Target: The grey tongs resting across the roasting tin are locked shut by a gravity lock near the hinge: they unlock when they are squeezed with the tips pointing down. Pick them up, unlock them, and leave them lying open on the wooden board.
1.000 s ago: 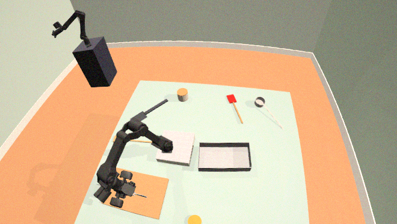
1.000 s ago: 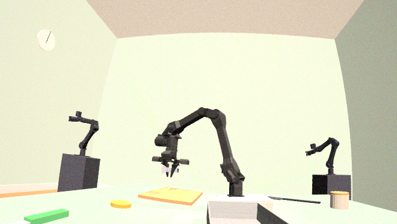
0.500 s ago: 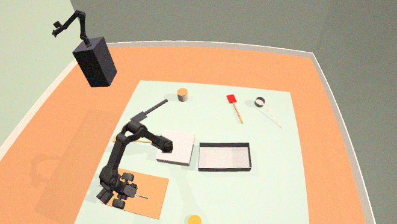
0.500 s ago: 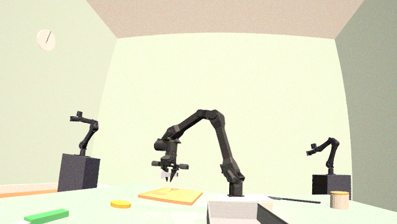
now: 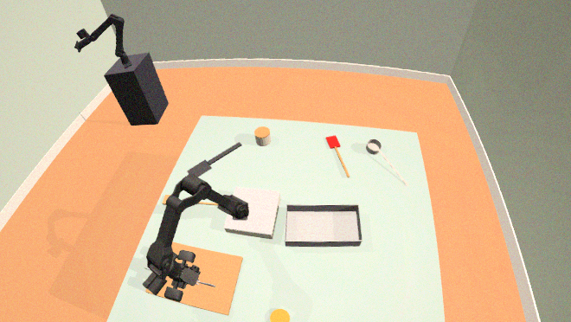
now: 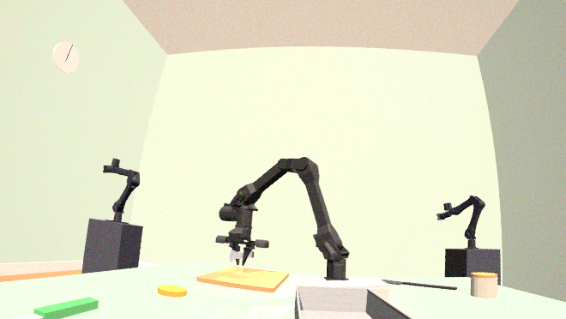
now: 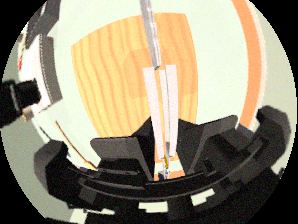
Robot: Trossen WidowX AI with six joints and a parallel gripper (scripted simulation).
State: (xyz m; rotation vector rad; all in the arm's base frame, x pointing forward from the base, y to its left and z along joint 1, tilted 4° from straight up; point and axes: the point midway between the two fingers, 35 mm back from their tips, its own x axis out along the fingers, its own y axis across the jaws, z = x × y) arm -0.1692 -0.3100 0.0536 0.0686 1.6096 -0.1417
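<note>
My gripper tip is now 4 cm to the right of the wooden board and 4 cm above it. From my gripper tip the other things lie so: roasting tin (51 cm ahead, 27 cm to the left, 2 cm below); yellow disc (35 cm ahead, 10 cm to the right, 4 cm below); black spatula (64 cm to the left, 4 cm below, 4 cm behind).
</note>
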